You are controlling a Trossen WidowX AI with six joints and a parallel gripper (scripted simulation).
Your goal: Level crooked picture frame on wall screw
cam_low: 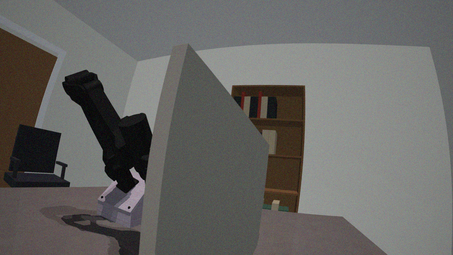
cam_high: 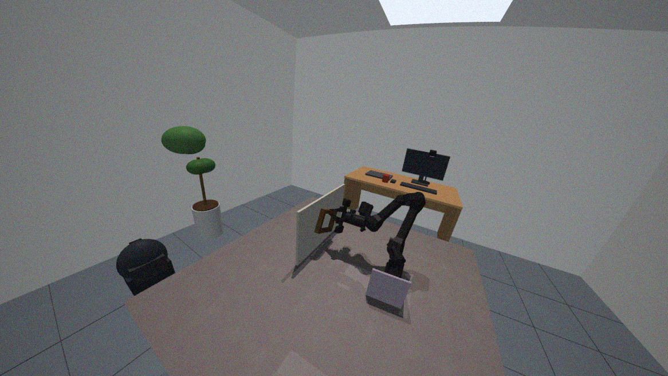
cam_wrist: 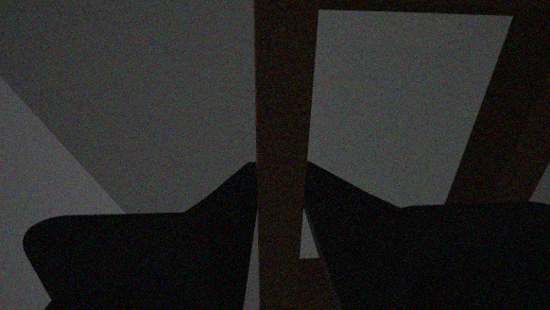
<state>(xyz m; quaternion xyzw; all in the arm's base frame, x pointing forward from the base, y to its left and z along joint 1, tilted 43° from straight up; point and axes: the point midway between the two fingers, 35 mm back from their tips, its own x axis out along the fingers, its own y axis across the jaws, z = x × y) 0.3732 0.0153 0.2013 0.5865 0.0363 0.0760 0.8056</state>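
The brown wooden picture frame is 20 mm to the left of my gripper tip and 50 mm below it. Round my gripper tip: wall panel (20 mm ahead, 10 mm to the left, 60 mm below).
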